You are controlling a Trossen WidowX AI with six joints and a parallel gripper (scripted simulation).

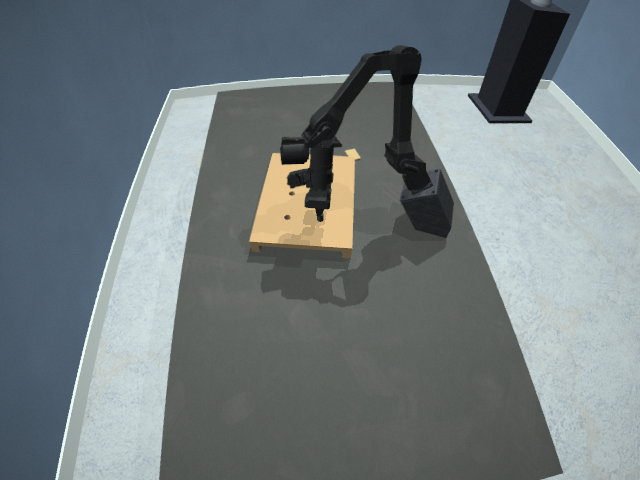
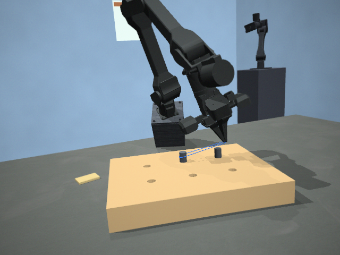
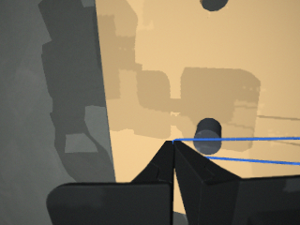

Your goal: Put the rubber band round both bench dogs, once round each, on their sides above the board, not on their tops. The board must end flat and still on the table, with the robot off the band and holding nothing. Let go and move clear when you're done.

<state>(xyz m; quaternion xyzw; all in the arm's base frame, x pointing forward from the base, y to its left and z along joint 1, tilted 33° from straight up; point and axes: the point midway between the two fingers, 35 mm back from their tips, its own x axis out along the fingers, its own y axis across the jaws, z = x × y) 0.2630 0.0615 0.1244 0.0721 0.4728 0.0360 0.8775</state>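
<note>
The tan wooden board is 11 cm to the right of my hand, 9 cm below it and 2 cm ahead of it. From my hand the other things lie so: small tan block 34 cm to the right, 17 cm behind, 12 cm below.
</note>
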